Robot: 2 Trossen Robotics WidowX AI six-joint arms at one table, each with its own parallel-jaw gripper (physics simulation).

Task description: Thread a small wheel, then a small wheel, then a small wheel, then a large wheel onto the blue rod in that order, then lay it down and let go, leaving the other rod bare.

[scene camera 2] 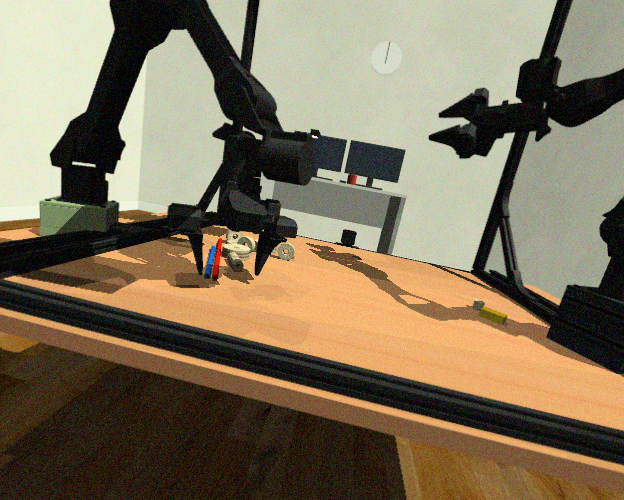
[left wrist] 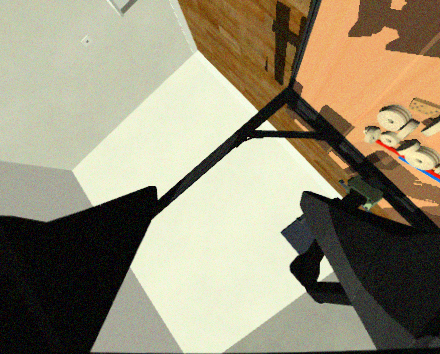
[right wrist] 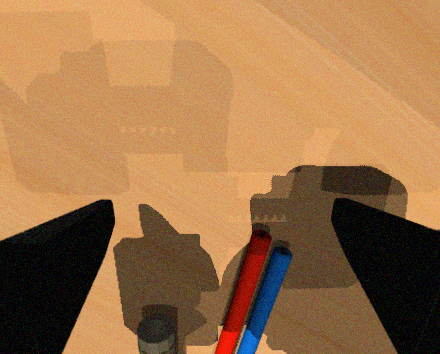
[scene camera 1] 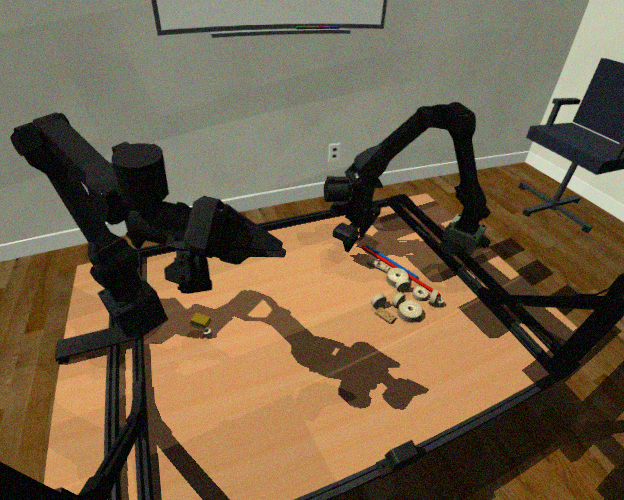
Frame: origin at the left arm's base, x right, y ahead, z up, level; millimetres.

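Where they show: left gripper, fingertip midpoint: (scene camera 2: 433, 126) (left wrist: 230, 195) (scene camera 1: 284, 250); right gripper, fingertip midpoint: (scene camera 2: 229, 274) (right wrist: 224, 210) (scene camera 1: 354, 243); left arm's base, link origin: (scene camera 2: 620, 297) (scene camera 1: 126, 292); right arm's base, link origin: (scene camera 2: 83, 201) (left wrist: 358, 196) (scene camera 1: 466, 226).
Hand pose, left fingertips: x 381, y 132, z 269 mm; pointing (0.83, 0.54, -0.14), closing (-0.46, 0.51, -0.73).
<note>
Things, the pixels of their top centre, and the offset from my left fingertips. "spot": a spot on its surface instead.
- blue rod, top centre: (scene camera 2: 211, 257) (scene camera 1: 391, 259) (left wrist: 437, 181) dx -43, dy +470, dz -359 mm
- red rod, top centre: (scene camera 2: 218, 252) (scene camera 1: 398, 268) dx -9, dy +455, dz -359 mm
- tan drilled plate, top centre: (scene camera 1: 385, 314) (left wrist: 424, 109) dx +51, dy +289, dz -360 mm
- grey cylindrical part, surface spot: (right wrist: 156, 342) spot: dx -86, dy +424, dz -350 mm
- yellow block, top centre: (scene camera 2: 494, 311) (scene camera 1: 200, 318) dx -265, dy -30, dz -353 mm
- small pale piece, top centre: (scene camera 2: 479, 301) (scene camera 1: 206, 330) dx -223, dy -40, dz -351 mm
The blue rod (scene camera 1: 406, 270) (scene camera 2: 209, 263) (left wrist: 425, 173) (right wrist: 266, 300) and the red rod (scene camera 1: 424, 285) (scene camera 2: 217, 260) (right wrist: 243, 290) lie side by side on the table. Large cream wheels (scene camera 1: 391, 277) (scene camera 1: 403, 312) (left wrist: 387, 114) and small wheels (scene camera 1: 378, 300) (scene camera 1: 420, 292) lie clustered beside them; no wheel shows on the blue rod's visible stretch. My right gripper (scene camera 2: 229, 273) (right wrist: 224, 210) is open and empty, low over the rods' near ends, which show between its fingers in the right wrist view. My left gripper (scene camera 2: 436, 126) (left wrist: 230, 195) is open and empty, high and far from the rods.
A tan drilled plate (scene camera 1: 385, 315) lies by the wheels, and a grey cylindrical part (right wrist: 156, 342) lies beside the rods. A yellow block (scene camera 1: 200, 319) (scene camera 2: 492, 315) and a small pale piece (scene camera 1: 207, 332) (scene camera 2: 478, 304) lie near the left arm's base. Black rails edge the table.
</note>
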